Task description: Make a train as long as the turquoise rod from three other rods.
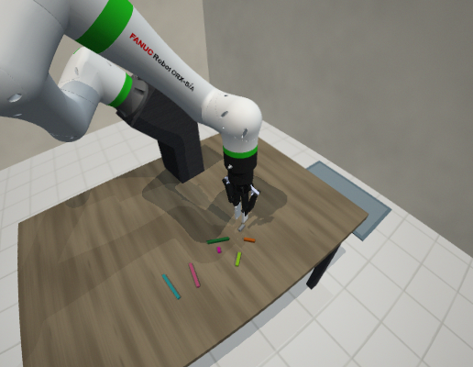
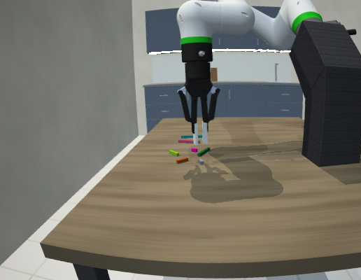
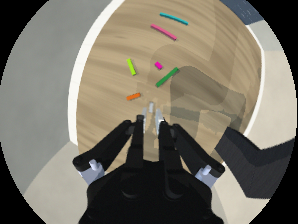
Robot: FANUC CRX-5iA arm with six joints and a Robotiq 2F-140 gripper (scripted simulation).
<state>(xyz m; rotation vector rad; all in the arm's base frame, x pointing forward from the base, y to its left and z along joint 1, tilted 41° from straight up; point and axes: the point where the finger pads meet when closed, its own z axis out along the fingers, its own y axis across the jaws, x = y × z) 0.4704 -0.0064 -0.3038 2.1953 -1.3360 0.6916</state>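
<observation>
Now: hand 90 mm above the grey rod. Also, from my hand: magenta rod (40 mm ahead, 120 mm to the right, 90 mm below); green rod (100 mm to the right, 90 mm below); orange rod (60 mm ahead, 90 mm below).
</observation>
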